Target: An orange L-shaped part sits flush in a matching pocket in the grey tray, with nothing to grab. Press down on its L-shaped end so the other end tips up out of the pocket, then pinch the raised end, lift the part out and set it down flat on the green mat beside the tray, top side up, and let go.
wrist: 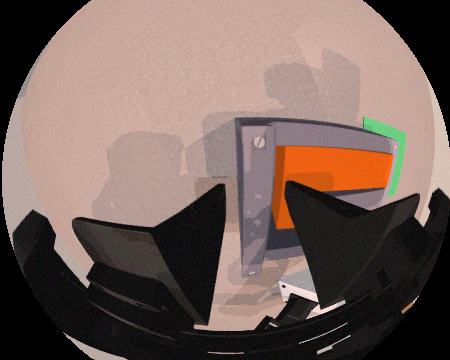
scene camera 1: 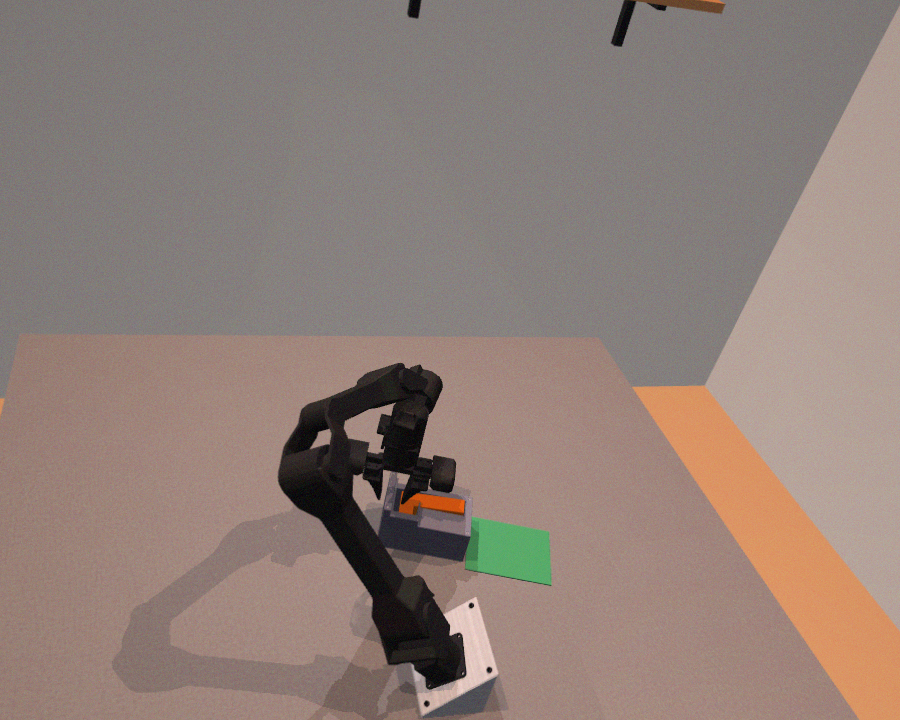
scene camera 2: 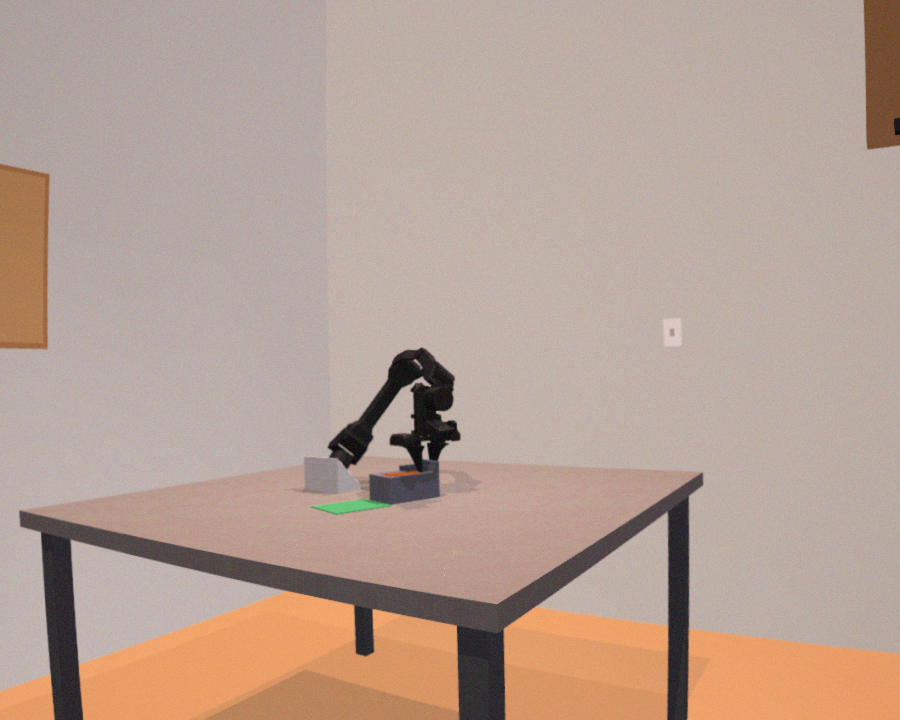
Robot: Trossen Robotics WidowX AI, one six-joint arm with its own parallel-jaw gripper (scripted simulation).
Labels:
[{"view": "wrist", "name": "my gripper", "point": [255,189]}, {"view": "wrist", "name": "orange L-shaped part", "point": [325,168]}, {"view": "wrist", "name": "green mat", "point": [368,124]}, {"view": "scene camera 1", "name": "my gripper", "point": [390,500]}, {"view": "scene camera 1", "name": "orange L-shaped part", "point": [450,505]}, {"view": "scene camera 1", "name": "green mat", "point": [496,548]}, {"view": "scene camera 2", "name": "my gripper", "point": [426,471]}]

